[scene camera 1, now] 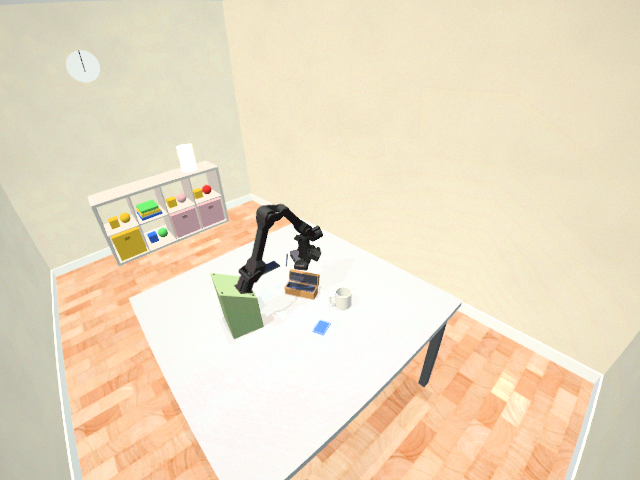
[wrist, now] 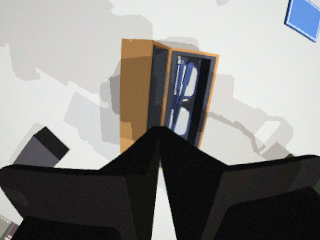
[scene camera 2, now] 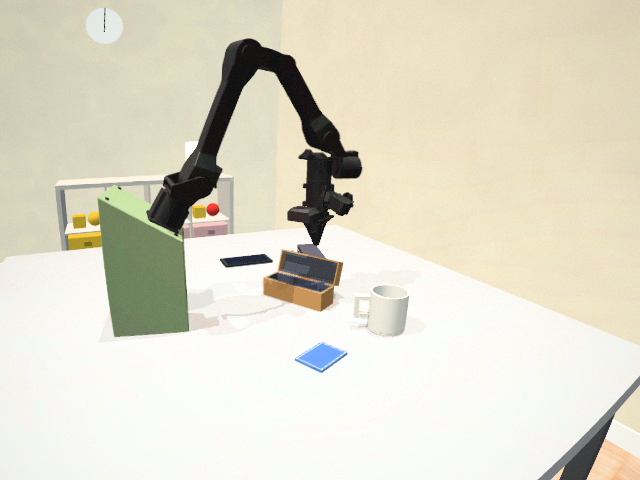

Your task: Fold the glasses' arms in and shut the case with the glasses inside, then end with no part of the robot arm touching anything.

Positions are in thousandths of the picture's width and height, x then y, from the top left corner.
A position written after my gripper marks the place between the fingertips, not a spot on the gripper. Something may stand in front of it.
I see my gripper (scene camera 2: 495, 511), a dark block (wrist: 136, 623), a blue card (scene camera 2: 504, 743), a white mug (scene camera 2: 605, 659) and a wooden glasses case (scene camera 2: 459, 557).
My gripper shows as well in the wrist view (wrist: 495, 552). The wooden glasses case shows as well in scene camera 1 (scene camera 1: 462, 576) and in the wrist view (wrist: 430, 231). The wrist view misses the white mug: it is out of frame.
